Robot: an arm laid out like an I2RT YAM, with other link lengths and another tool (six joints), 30 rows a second.
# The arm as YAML. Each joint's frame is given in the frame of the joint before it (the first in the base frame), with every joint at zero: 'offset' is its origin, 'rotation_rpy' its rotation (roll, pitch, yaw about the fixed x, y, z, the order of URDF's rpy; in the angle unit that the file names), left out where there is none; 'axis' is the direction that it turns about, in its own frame. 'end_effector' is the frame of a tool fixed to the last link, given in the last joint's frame.
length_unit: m
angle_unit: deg
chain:
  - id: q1
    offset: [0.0, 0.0, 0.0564]
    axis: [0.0, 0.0, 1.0]
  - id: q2
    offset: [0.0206, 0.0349, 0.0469]
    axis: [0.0, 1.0, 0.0]
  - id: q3
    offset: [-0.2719, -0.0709, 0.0]
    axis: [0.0, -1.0, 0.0]
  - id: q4
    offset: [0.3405, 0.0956, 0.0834]
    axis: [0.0, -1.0, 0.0]
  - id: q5
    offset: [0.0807, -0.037, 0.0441]
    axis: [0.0, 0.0, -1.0]
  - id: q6
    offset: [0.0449, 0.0, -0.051]
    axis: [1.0, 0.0, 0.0]
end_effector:
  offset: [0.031, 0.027, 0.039]
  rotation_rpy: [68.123, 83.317, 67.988]
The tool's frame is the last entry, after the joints.
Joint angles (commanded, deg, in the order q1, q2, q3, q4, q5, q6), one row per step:
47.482 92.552 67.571 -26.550 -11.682 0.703
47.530 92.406 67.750 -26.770 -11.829 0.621
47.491 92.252 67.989 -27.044 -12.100 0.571
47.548 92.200 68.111 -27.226 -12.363 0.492
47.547 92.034 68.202 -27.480 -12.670 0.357
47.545 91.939 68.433 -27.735 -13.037 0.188
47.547 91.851 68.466 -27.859 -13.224 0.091
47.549 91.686 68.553 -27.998 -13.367 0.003
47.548 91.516 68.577 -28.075 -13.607 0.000
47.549 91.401 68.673 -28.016 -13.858 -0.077
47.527 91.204 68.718 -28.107 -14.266 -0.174
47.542 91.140 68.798 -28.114 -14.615 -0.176
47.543 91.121 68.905 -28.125 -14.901 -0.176
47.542 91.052 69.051 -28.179 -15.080 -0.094
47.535 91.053 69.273 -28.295 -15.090 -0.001
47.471 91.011 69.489 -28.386 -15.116 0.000
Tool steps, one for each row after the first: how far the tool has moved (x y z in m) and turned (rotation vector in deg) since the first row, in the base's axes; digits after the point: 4 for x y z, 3 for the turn. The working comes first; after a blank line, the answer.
Tool pose at each row, in the base's axes (x y z in m, rotation vector in deg; the steps are taken from these numbers as rounded here):
0.2874 0.4081 0.2097 -54.439 133.608 37.583
0.2868 0.4083 0.2120 -54.631 133.439 37.791
0.2866 0.4082 0.2148 -54.734 133.306 38.127
0.2858 0.4086 0.2160 -55.015 133.247 38.433
0.2850 0.4084 0.2177 -55.305 133.160 38.754
0.2844 0.4085 0.2200 -55.642 132.982 39.160
0.2839 0.4084 0.2208 -55.839 132.921 39.349
0.2834 0.4083 0.2227 -55.977 132.750 39.533
0.2829 0.4080 0.2243 -56.061 132.629 39.862
0.2826 0.4082 0.2262 -56.198 132.306 40.235
0.2819 0.4080 0.2283 -56.430 132.092 40.735
0.2814 0.4082 0.2296 -56.579 131.940 41.206
0.2812 0.4085 0.2308 -56.684 131.816 41.589
0.2811 0.4087 0.2326 -56.638 131.703 41.888
0.2815 0.4089 0.2342 -56.508 131.661 41.968
0.2821 0.4088 0.2361 -56.403 131.514 42.032

-0.0006 0.0002 0.0023 0.134 -0.034 0.202
-0.0008 0.0001 0.0051 0.351 0.012 0.370
-0.0016 0.0005 0.0063 0.464 0.122 0.651
-0.0024 0.0003 0.0080 0.595 0.217 0.945
-0.0030 0.0004 0.0103 0.798 0.280 1.302
-0.0035 0.0003 0.0111 0.871 0.331 1.494
-0.0040 0.0002 0.0130 1.007 0.283 1.653
-0.0045 -0.0001 0.0146 1.219 0.338 1.805
-0.0048 0.0001 0.0165 1.529 0.250 2.024
-0.0055 -0.0001 0.0186 1.832 0.320 2.334
-0.0060 0.0001 0.0199 2.115 0.423 2.571
-0.0062 0.0004 0.0211 2.351 0.506 2.753
-0.0063 0.0006 0.0229 2.581 0.545 2.806
-0.0059 0.0008 0.0245 2.685 0.535 2.737
-0.0053 0.0007 0.0264 2.819 0.433 2.692

